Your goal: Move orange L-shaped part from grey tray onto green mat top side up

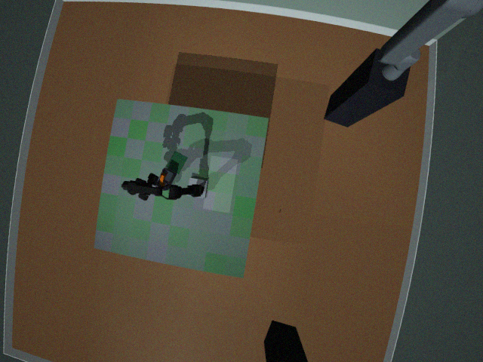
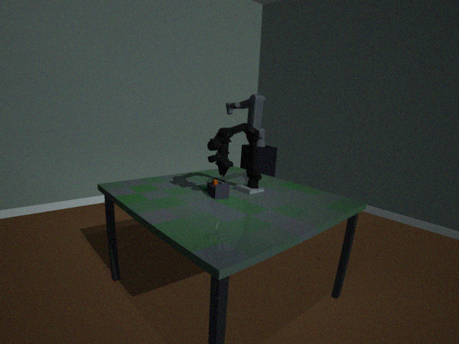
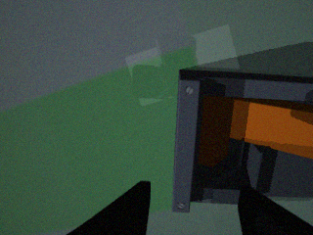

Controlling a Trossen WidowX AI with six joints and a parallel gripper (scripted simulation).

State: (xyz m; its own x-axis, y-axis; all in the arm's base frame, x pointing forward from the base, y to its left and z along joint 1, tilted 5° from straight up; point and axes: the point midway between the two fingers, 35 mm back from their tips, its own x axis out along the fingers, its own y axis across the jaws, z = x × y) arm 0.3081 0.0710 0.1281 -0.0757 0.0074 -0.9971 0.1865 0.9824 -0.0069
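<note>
My gripper tip is now 100 mm above the orange L-shaped part, 40 mm to the left of it and 10 mm past it.
</note>
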